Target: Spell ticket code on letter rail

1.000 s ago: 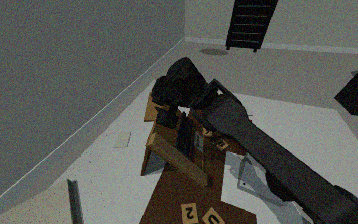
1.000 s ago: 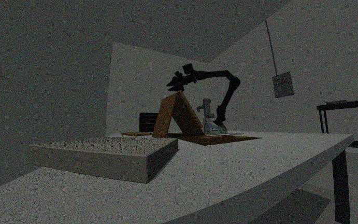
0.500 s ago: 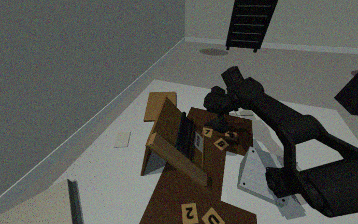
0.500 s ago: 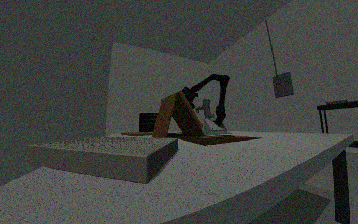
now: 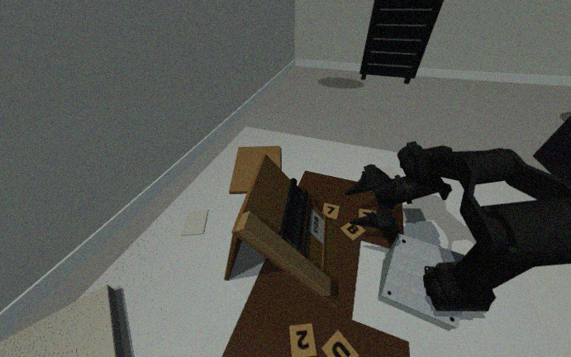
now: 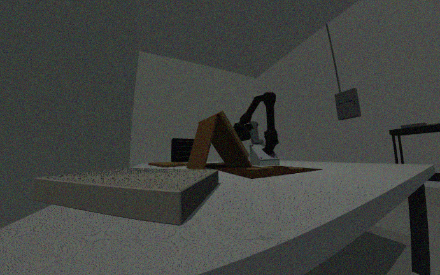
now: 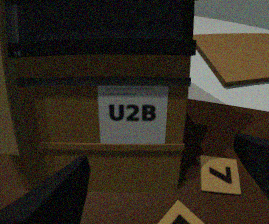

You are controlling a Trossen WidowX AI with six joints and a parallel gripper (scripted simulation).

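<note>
Right now the white ticket is 8 cm ahead of my gripper tip, 7 cm below it and 2 cm to the left of it. The rest, counted from my gripper tip: brown mat (16 cm below, 9 cm to the left, 2 cm behind); flat tan panel (36 cm ahead, 29 cm to the right, 15 cm below).
</note>
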